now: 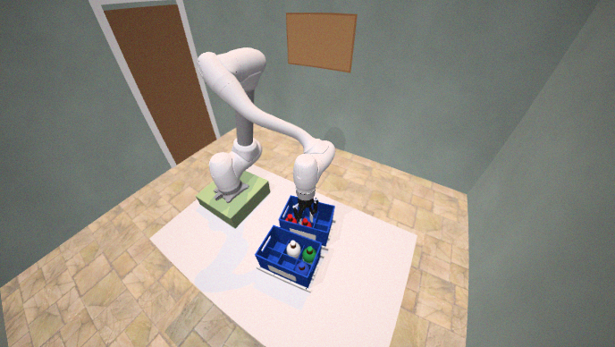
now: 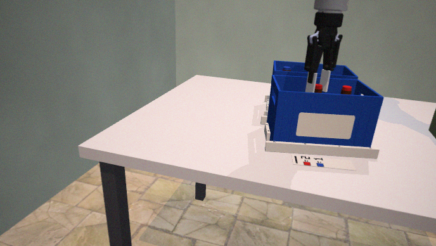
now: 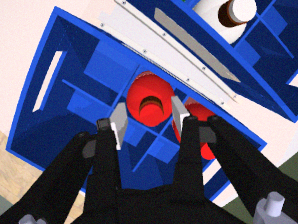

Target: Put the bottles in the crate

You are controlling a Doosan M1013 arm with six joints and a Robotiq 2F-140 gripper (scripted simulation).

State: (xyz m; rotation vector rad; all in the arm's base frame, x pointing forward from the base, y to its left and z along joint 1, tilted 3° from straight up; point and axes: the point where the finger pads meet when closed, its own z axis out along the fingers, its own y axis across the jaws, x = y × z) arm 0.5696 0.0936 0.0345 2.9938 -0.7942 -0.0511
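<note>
The blue bottle lies 14 cm ahead of my hand, 21 cm to the right of it and 8 cm below it. From my hand the other things lie so: white bottle (3 cm ahead, 15 cm to the right, 8 cm below); red bottle (8 cm below); green-label bottle (12 cm ahead, 12 cm to the right, 8 cm below).
</note>
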